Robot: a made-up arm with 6 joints. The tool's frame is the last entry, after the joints.
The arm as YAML. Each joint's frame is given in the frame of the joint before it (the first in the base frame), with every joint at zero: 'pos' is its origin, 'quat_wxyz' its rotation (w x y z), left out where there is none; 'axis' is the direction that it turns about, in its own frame. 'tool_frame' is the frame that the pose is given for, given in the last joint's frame.
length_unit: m
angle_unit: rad
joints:
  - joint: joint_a
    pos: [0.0, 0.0, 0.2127]
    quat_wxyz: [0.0, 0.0, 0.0, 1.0]
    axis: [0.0, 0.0, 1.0]
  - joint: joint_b
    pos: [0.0, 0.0, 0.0]
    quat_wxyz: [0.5, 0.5, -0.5, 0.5]
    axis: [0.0, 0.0, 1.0]
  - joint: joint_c
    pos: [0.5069, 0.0, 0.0]
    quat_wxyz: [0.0, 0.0, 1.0, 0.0]
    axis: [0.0, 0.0, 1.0]
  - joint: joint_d
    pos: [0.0, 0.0, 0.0]
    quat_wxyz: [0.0, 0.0, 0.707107, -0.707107]
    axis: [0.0, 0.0, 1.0]
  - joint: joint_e
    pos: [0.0, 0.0, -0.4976]
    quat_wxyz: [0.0, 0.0, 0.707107, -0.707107]
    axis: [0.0, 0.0, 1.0]
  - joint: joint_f
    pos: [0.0, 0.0, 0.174]
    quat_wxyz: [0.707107, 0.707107, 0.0, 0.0]
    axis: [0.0, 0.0, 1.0]
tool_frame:
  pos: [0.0, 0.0, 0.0]
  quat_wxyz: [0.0, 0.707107, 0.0, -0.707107]
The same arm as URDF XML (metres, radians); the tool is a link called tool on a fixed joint. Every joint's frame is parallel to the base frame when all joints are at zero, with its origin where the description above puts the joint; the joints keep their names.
<robot name="arm">
  <joint name="joint_a" type="continuous">
    <parent link="base_link"/>
    <child link="link1"/>
    <origin xyz="0 0 0.2127"/>
    <axis xyz="0 0 1"/>
  </joint>
  <joint name="joint_b" type="continuous">
    <parent link="link1"/>
    <child link="link2"/>
    <origin xyz="0 0 0"/>
    <axis xyz="0 1 0"/>
  </joint>
  <joint name="joint_c" type="continuous">
    <parent link="link2"/>
    <child link="link3"/>
    <origin xyz="0 0 0.5069"/>
    <axis xyz="0 -1 0"/>
  </joint>
  <joint name="joint_d" type="continuous">
    <parent link="link3"/>
    <child link="link4"/>
    <origin xyz="0 0 0"/>
    <axis xyz="-1 0 0"/>
  </joint>
  <joint name="joint_e" type="continuous">
    <parent link="link4"/>
    <child link="link5"/>
    <origin xyz="0.4976 0 0"/>
    <axis xyz="0 -1 0"/>
  </joint>
  <joint name="joint_f" type="continuous">
    <parent link="link5"/>
    <child link="link6"/>
    <origin xyz="0 -0.174 0"/>
    <axis xyz="-1 0 0"/>
  </joint>
  <joint name="tool_joint" type="fixed">
    <parent link="link6"/>
    <child link="tool"/>
    <origin xyz="0 0 0"/>
  </joint>
  <link name="base_link"/>
  <link name="link1"/>
  <link name="link2"/>
  <link name="link3"/>
  <link name="link4"/>
  <link name="link5"/>
  <link name="link6"/>
  <link name="tool"/>
</robot>

